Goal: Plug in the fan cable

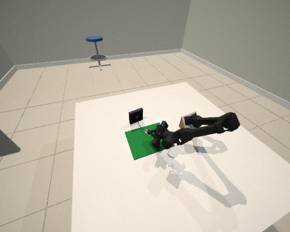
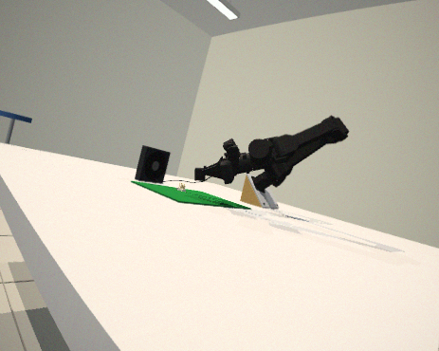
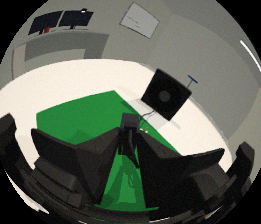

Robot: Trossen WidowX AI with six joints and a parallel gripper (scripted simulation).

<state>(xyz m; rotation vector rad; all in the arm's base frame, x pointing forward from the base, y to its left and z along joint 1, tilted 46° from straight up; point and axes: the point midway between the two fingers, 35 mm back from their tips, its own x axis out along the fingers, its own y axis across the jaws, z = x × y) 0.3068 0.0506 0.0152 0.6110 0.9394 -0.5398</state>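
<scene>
The green board lies 90 mm below my gripper tip, 10 mm to the right of it and 10 mm ahead of it. Round my gripper tip: black plug: 10 mm below; then four-pin header: 80 mm below, 70 mm to the right, 10 mm ahead; then black fan: 200 mm to the right, 40 mm ahead, 20 mm below.
</scene>
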